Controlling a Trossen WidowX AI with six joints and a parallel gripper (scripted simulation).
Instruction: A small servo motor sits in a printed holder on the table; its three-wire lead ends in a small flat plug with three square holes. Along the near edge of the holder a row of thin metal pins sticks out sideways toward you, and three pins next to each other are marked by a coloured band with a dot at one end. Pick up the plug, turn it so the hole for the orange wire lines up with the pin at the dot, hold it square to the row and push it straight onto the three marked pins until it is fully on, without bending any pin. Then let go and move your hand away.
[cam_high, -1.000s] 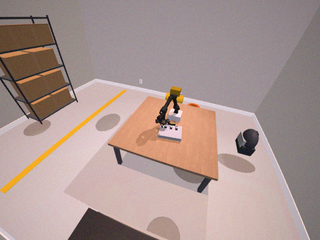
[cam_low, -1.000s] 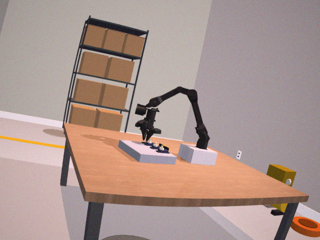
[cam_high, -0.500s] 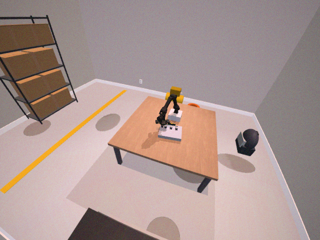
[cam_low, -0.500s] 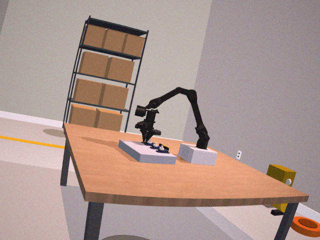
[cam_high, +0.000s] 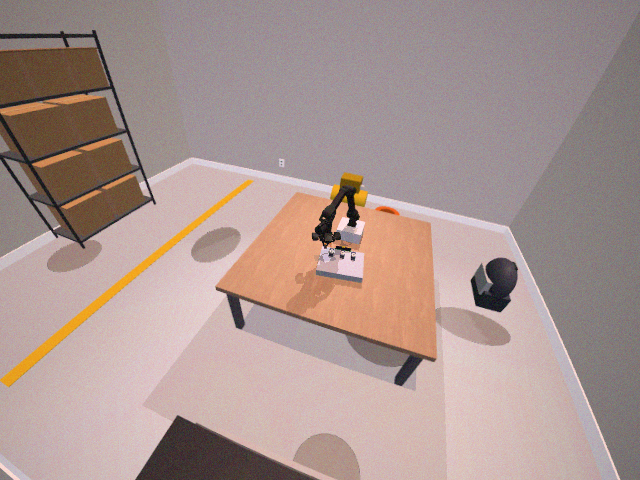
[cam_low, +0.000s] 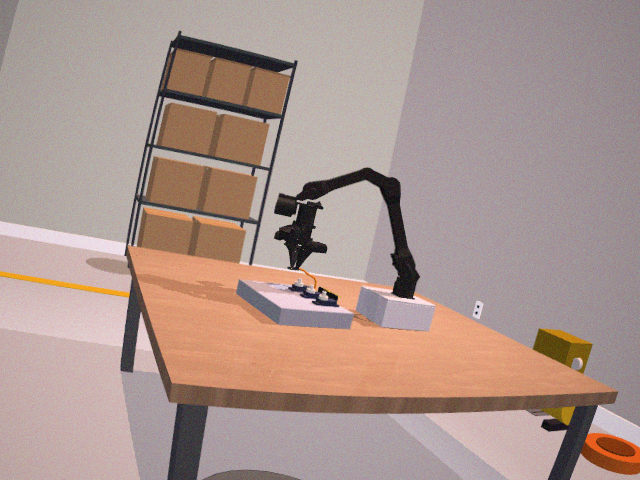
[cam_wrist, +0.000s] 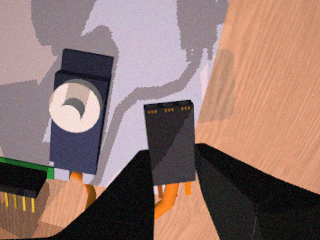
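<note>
Right now my gripper tip is 90 mm past the yellow band, 110 mm to the right of it and 40 mm above it. Also, from my gripper tip: holder: 70 mm ahead, 140 mm to the left, 90 mm below; servo: 40 mm behind, 120 mm to the left, 60 mm below; dark dot: 80 mm behind, 100 mm to the left, 40 mm below.
</note>
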